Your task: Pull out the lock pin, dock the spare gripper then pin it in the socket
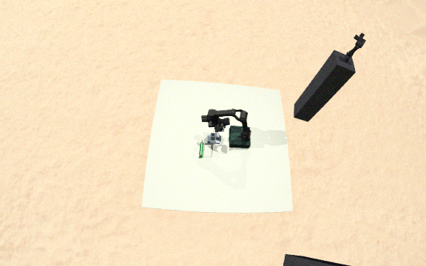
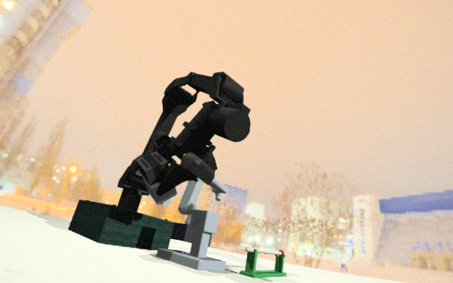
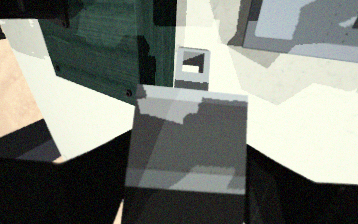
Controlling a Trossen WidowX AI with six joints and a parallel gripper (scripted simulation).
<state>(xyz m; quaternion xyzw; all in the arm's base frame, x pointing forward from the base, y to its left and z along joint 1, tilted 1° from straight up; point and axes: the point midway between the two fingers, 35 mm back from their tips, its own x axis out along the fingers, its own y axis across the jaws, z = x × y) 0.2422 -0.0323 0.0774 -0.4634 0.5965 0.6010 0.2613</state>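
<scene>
The spare gripper lies 1 cm to the left of my gripper tip and 1 cm above it. Also, from my gripper tip: green cradle: 12 cm ahead, 23 cm to the left, 10 cm below; grey mount: 5 cm ahead, 10 cm to the left, 7 cm below.
</scene>
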